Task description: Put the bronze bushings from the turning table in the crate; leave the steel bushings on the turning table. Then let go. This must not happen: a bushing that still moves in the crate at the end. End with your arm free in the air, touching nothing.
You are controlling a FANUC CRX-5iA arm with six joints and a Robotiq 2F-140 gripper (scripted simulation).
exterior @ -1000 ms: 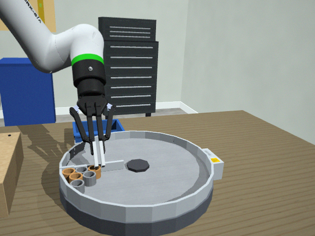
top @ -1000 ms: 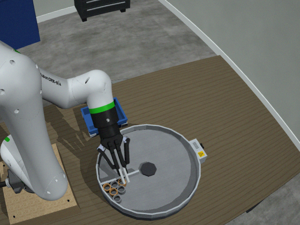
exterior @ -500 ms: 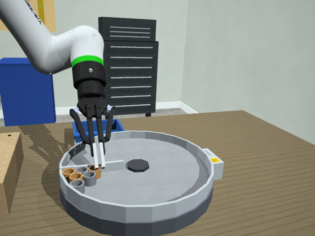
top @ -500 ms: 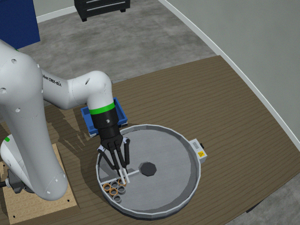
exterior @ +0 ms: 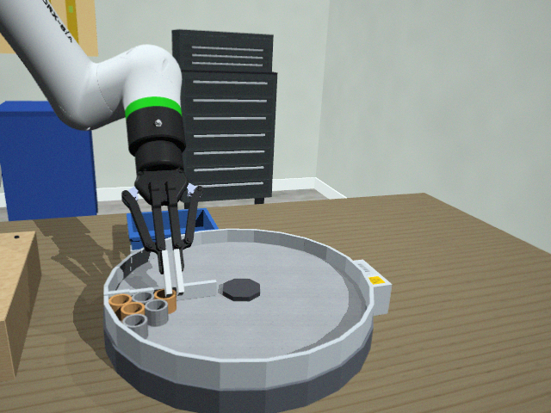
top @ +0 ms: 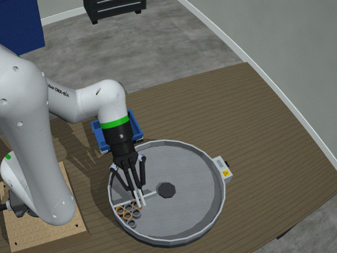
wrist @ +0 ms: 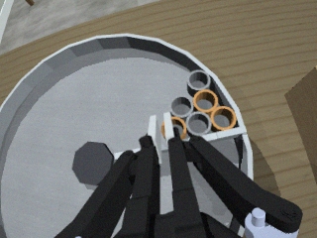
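The crate is 2 cm ahead of my hand, 36 cm to the left of it and 8 cm below it. Also, from my hand: grey turning table 11 cm ahead, 1 cm to the left, 5 cm below.
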